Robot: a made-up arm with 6 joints.
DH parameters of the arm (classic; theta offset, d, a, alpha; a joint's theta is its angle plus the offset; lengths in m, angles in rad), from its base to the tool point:
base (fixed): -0.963 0 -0.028 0
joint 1: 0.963 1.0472 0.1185 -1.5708
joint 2: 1.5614 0 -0.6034 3.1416
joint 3: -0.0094 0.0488 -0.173 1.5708
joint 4: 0 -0.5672 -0.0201 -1.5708
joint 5: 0 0.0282 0.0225 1.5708
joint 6: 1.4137 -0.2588 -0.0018 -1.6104
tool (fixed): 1.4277 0.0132 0 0
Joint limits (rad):
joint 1: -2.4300..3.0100
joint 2: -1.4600..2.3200
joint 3: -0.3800..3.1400
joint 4: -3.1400..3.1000
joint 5: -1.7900..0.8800
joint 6: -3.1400..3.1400
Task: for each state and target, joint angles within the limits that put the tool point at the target. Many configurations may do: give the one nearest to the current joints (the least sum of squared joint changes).
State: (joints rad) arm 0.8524 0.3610 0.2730 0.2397 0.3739 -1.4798
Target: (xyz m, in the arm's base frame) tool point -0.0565 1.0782 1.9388
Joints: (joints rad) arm 1.6594 0.2248 0.2412 0.3296 0.4286 -1.4760
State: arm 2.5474 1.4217 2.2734 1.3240 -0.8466 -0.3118
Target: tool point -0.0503 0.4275 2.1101
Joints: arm 2.2892 0.9190 2.6192 1.4154 -0.8976 -0.3196
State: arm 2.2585 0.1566 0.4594 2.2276 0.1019 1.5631
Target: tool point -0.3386 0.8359 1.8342
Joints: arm 1.9473 -0.0931 -0.0483 2.2776 0.2114 1.5566
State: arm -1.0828 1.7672 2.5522 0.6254 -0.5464 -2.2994
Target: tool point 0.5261 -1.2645 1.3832
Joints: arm -1.0694 1.7358 2.1722 0.6107 -0.4039 -2.2962
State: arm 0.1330 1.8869 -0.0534 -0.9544 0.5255 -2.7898
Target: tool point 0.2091 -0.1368 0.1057
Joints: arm 0.0407 1.9947 -0.3800 -1.1638 0.5116 -2.7687
